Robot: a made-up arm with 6 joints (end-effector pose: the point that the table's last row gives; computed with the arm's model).
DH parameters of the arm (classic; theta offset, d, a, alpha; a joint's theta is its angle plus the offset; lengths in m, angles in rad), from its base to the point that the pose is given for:
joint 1: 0 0.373 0 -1.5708
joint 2: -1.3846 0 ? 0
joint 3: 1.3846 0 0.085 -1.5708
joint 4: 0 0.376 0 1.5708
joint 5: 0 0 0.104 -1.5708
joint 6: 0 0.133 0 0
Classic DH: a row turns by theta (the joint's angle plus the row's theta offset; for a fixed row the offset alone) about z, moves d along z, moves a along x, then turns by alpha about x.
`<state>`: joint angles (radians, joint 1 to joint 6).
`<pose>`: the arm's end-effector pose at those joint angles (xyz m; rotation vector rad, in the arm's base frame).
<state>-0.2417 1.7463 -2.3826 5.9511 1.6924 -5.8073</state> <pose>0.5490 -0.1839 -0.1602 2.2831 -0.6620 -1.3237</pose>
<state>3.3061 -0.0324 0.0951 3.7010 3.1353 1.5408</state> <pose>-0.2207 0.0198 0.4819 0.0726 -0.0357 -1.9949</pose>
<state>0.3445 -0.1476 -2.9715 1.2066 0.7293 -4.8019</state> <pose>-0.0549 -0.0087 1.2862 -0.7378 -0.0057 -0.0965</pose>
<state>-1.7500 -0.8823 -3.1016 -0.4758 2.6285 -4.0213</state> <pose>0.0067 0.4379 0.9020 1.4881 1.6526 -1.6279</pose>
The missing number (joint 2, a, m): 0.3673
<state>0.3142 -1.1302 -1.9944 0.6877 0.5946 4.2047</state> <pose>-0.3612 -0.1252 1.1344 0.0348 0.7267 1.9938</pose>
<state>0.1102 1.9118 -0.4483 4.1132 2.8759 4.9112</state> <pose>0.0732 -0.1043 -0.0016 -1.7784 0.8740 -1.7825</pose>
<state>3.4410 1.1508 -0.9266 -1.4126 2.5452 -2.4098</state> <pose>-0.3749 0.0504 0.1286 -0.4013 -0.4630 -0.7423</pose>
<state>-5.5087 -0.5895 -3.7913 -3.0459 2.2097 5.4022</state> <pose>-0.4076 -0.4213 0.5954 -2.1312 1.8710 -0.1447</pose>
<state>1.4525 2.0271 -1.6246 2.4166 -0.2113 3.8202</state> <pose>0.0963 0.0826 -0.2879 1.9036 1.8239 -0.4574</pose>
